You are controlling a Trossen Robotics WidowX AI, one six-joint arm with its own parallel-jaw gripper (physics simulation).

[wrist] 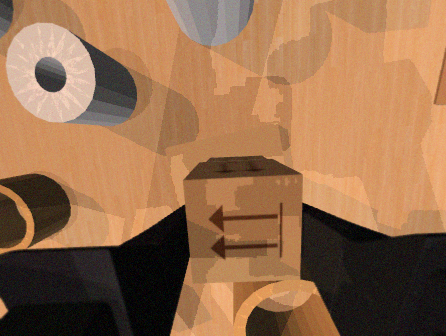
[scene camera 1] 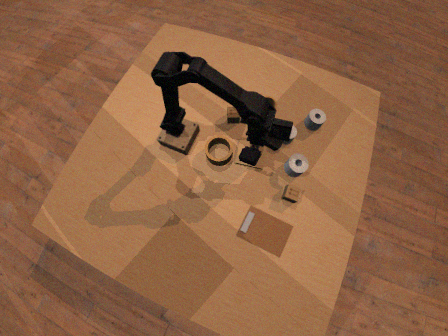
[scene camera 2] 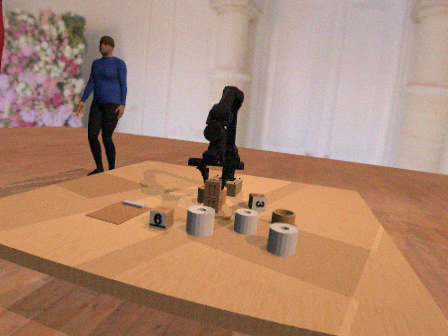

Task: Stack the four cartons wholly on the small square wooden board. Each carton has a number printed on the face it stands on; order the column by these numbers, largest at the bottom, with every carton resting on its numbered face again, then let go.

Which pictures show my gripper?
The wrist view, scene camera 1 and scene camera 2: all of them.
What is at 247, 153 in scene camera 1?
My gripper.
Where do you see a small square wooden board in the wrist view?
265, 141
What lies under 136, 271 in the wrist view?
My gripper.
